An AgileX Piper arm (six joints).
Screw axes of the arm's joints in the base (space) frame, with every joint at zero. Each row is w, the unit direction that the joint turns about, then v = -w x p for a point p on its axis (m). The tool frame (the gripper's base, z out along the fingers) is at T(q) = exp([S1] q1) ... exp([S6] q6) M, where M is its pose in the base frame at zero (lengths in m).
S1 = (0, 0, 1, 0, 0, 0)
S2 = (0, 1, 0, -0.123, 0, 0)
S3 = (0, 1, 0, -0.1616, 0, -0.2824)
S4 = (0.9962, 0, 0.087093, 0, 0.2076, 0)
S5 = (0, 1, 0, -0.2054, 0, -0.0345)
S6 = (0.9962, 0, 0.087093, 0, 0.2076, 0)
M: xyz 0.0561 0 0.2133 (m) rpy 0 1.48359 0 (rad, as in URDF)
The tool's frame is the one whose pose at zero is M.
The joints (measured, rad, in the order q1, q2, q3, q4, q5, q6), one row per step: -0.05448, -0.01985, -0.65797, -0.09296, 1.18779, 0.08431; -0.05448, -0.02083, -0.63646, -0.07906, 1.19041, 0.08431; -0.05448, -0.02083, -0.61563, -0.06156, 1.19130, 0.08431; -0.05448, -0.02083, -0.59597, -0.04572, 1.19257, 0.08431; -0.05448, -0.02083, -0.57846, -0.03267, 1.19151, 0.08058; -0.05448, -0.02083, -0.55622, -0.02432, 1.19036, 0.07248; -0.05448, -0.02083, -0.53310, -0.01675, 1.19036, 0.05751; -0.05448, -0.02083, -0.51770, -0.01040, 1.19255, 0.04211; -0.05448, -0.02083, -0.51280, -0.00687, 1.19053, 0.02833; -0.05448, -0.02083, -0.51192, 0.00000, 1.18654, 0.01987; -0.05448, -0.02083, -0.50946, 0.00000, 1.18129, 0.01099; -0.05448, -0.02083, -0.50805, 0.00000, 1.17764, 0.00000; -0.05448, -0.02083, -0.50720, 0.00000, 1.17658, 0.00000
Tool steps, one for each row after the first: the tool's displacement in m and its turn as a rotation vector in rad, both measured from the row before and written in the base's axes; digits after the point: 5 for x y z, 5 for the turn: 0.00307, 0.00100, -0.00570, 0.01152, 0.02255, 0.00936; 0.00312, 0.00130, -0.00542, 0.01420, 0.02098, 0.01168; 0.00280, 0.00118, -0.00519, 0.01314, 0.02024, 0.01032; 0.00248, 0.00097, -0.00447, 0.00761, 0.01620, 0.01017; 0.00297, 0.00055, -0.00573, 0.00061, 0.02130, 0.00924; 0.00289, 0.00048, -0.00611, -0.00556, 0.02374, 0.01226; 0.00174, 0.00044, -0.00427, -0.00695, 0.01819, 0.01189; 0.00068, 0.00026, -0.00116, -0.00858, 0.00346, 0.00949; 0.00033, 0.00056, 0.00007, -0.00171, -0.00299, 0.00856; 0.00054, -0.00003, -0.00026, -0.00764, -0.00238, 0.00476; 0.00034, -0.00002, -0.00010, -0.00940, -0.00173, 0.00586; 0.00015, -0.00001, -0.00015, -0.00001, -0.00021, 0.00000
